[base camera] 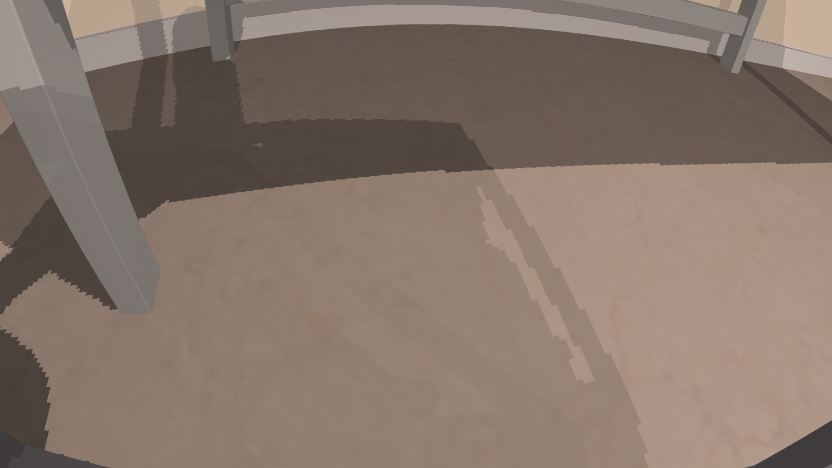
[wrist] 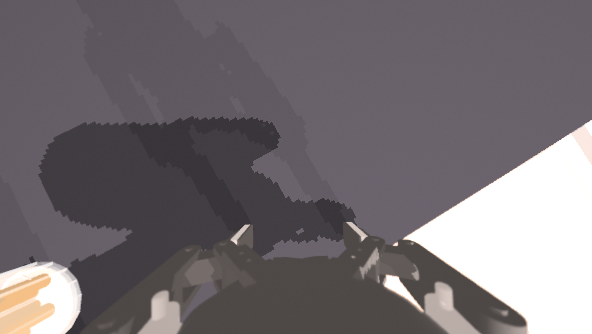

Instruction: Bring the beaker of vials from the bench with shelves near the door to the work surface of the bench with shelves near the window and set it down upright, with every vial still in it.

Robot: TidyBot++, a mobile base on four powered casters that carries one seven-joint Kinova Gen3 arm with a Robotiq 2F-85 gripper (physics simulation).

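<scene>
The beaker of vials (wrist: 62, 295) shows in part at the bottom left corner of the wrist view, cut off by the frame. It is clear, with orange-tinted vials (wrist: 30, 305) inside. It stands over the dark grey bench top (wrist: 425, 100); whether it is fully upright cannot be told. My gripper (wrist: 298, 233) is open, with nothing between its fingertips. It hangs over the bench top near its edge, to the right of the beaker and apart from it. The beaker and the gripper do not show in the base camera view.
In the base camera view a grey bench leg (base camera: 96, 168) stands close at the left. Two more legs (base camera: 219, 32) (base camera: 741, 37) and a crossbar (base camera: 657, 12) stand at the back near the wall. In the wrist view the bench edge runs diagonally at the right, with a bright area (wrist: 525, 225) beyond.
</scene>
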